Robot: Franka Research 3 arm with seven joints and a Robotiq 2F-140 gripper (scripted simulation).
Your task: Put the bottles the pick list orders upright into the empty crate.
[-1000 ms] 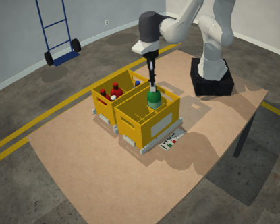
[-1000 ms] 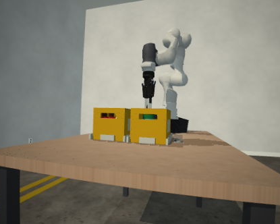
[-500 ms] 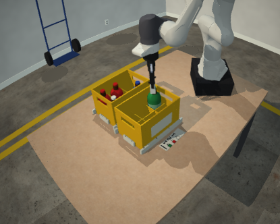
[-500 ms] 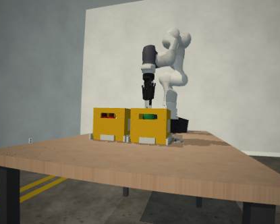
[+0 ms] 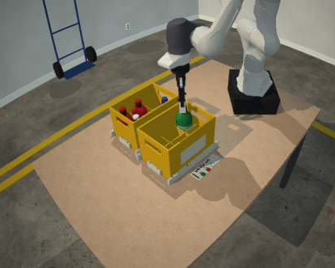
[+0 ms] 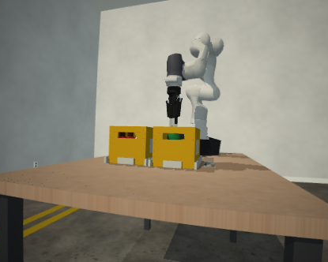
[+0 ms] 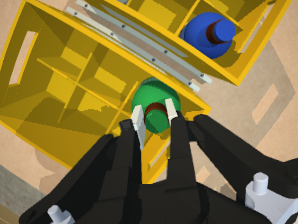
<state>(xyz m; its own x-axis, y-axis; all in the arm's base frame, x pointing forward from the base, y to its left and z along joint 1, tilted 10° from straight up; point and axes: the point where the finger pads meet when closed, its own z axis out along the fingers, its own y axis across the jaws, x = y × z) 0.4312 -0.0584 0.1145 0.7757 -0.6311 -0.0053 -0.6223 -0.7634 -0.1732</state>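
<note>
The green bottle lies 80 mm below my hand. From my hand the other things lie so: red-label bottle: 100 mm ahead, 210 mm to the right, 110 mm below; white-capped bottle: 170 mm ahead, 110 mm to the right, 110 mm below; blue-label bottle: 130 mm to the right, 110 mm below.
</note>
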